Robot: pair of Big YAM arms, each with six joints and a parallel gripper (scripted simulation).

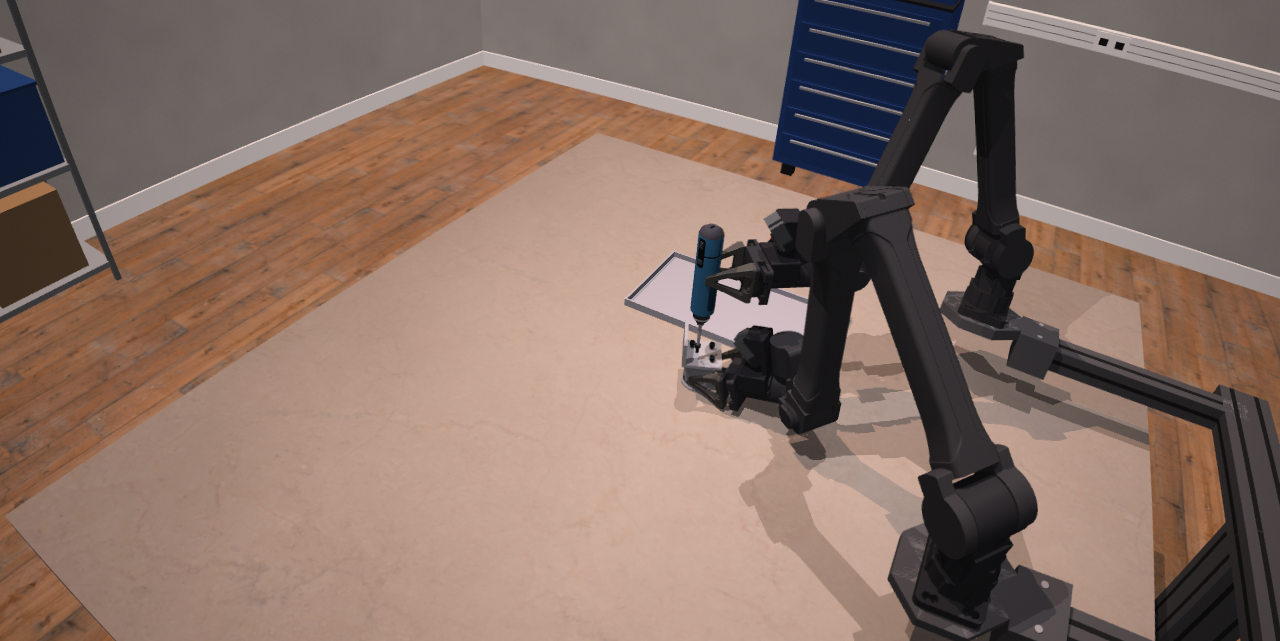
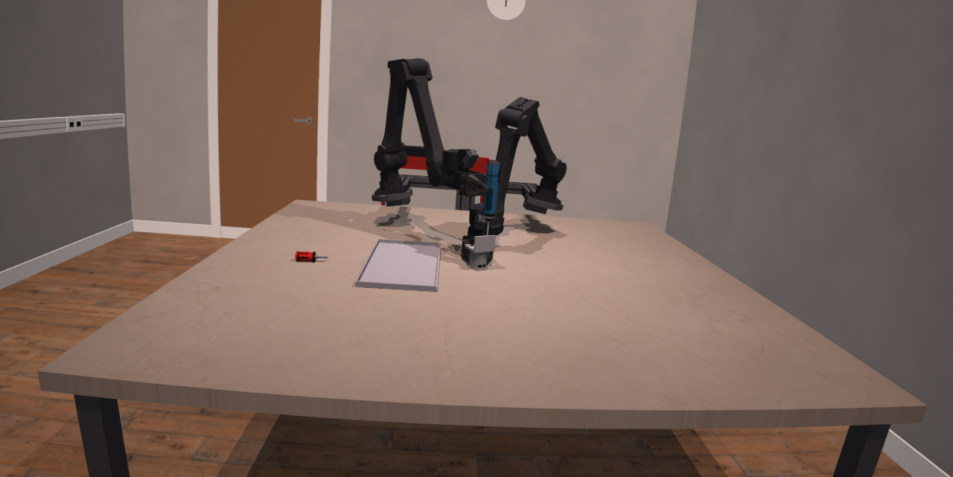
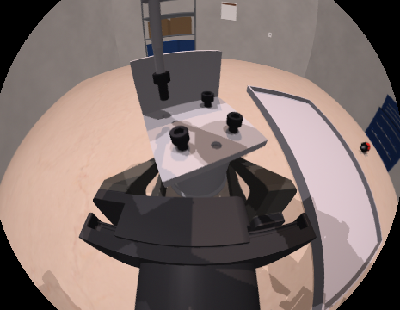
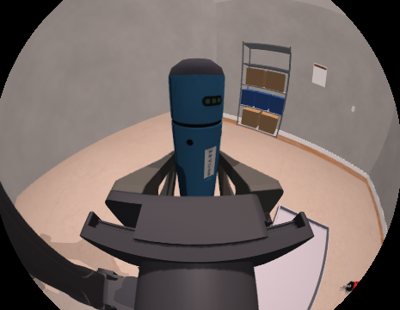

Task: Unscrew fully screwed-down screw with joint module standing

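Right now my left hand is 10 mm below the joint module. The rest, counted from my left hand: flat grey tray: 230 mm to the right, 20 mm below; then red-handled screwdriver: 510 mm to the right, 10 mm below; then grey l-shaped bracket: 50 mm above.
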